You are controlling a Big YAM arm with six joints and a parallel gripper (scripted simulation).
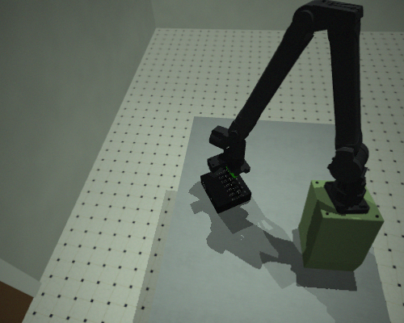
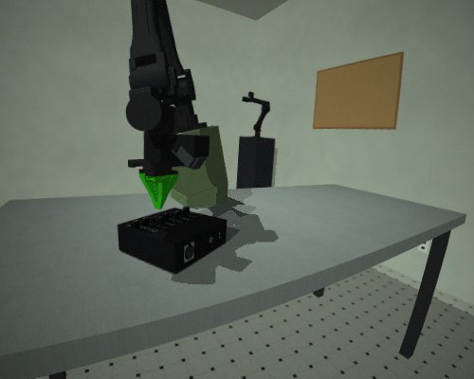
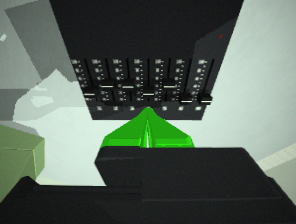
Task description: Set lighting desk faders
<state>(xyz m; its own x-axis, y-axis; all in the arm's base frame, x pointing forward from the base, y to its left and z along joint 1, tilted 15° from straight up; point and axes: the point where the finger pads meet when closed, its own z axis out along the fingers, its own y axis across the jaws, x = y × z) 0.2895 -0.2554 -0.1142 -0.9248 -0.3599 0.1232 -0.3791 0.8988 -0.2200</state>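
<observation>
Right now the channel 4 fader cap is 2 cm below my hand, 2 cm ahead of it and 1 cm to the left of it. Round my hand: channel 3 fader cap (3 cm to the left, 2 cm below, 2 cm ahead).
</observation>
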